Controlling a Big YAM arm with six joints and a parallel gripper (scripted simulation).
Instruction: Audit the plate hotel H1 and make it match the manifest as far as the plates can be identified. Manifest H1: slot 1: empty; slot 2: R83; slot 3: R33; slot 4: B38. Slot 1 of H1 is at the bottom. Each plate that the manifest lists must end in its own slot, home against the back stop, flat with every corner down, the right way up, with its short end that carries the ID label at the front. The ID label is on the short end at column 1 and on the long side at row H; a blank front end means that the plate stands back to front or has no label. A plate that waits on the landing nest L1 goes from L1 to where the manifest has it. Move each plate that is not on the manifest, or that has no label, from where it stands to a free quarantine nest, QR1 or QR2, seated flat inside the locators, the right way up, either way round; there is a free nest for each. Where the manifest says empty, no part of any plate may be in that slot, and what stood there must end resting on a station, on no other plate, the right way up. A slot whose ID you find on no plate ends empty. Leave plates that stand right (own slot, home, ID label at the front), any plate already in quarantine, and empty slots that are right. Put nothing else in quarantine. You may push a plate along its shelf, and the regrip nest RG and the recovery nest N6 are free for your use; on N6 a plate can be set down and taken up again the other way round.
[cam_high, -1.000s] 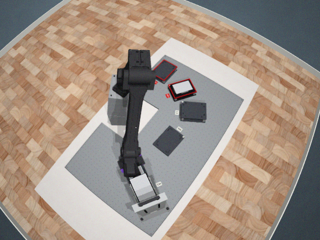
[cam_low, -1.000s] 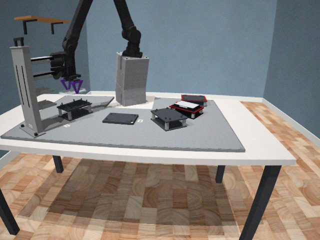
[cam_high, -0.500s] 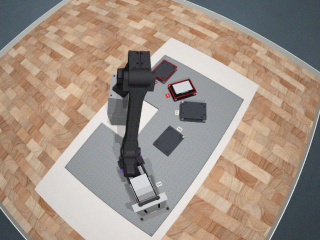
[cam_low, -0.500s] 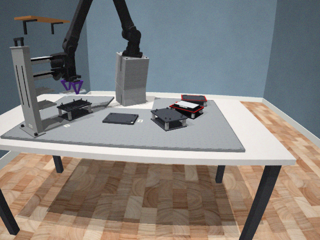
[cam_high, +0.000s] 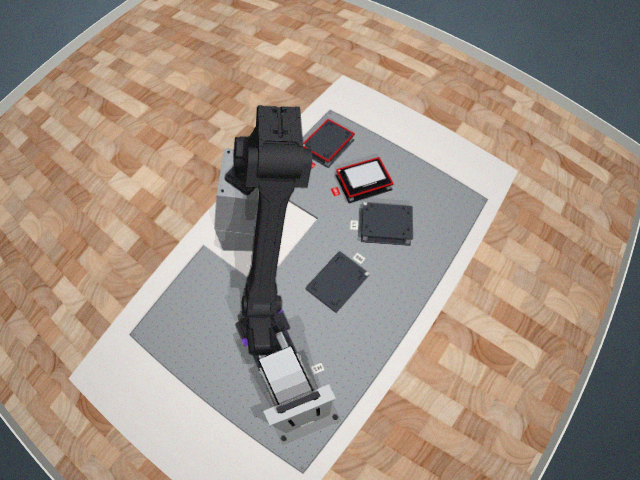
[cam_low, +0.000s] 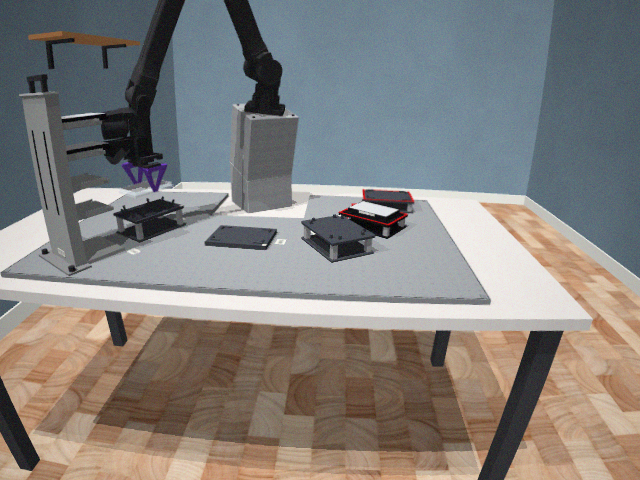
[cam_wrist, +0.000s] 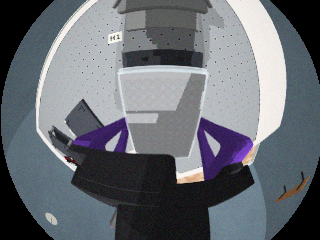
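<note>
The regrip nest RG is 70 mm below my hand. From my hand the other things lie so: plate hotel H1: 220 mm ahead, 130 mm to the right, 70 mm above; then flat pad N6: 50 mm ahead, 280 mm to the left, 120 mm below; then white plate: right at my hand.
</note>
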